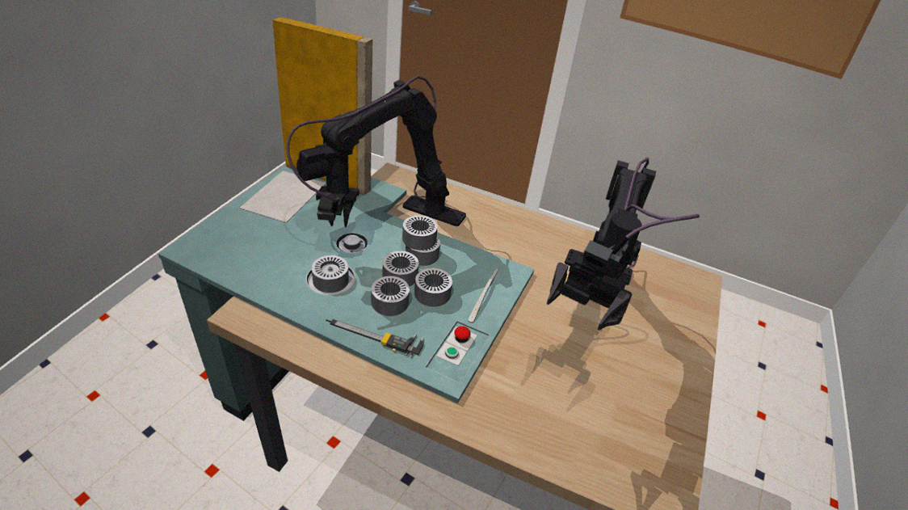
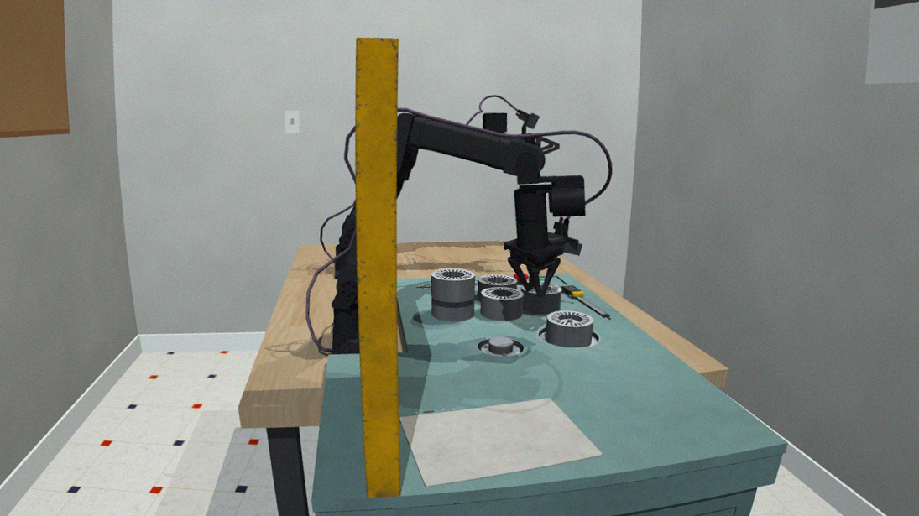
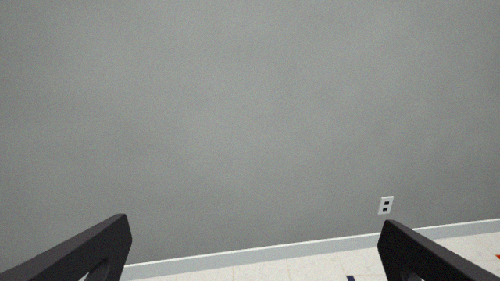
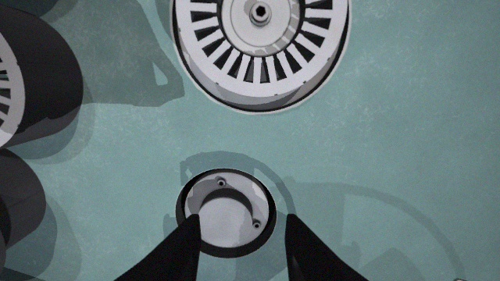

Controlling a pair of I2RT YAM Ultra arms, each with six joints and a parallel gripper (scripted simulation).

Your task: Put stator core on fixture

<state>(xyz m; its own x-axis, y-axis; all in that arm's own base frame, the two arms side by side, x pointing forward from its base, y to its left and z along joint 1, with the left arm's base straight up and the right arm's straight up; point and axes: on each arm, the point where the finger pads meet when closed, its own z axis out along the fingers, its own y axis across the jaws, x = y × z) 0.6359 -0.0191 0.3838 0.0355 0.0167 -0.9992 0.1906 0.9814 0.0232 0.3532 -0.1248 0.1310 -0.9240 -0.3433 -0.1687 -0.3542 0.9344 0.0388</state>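
Note:
Now: right hand 60 mm past the grey plug and 120 mm above it. Also, from my right hand: pale sheet (160 mm behind, 320 mm to the right, 110 mm below); then round fixture recess (90 mm ahead, 30 mm to the left, 120 mm below); then red button (110 mm ahead, 420 mm to the left, 100 mm below).

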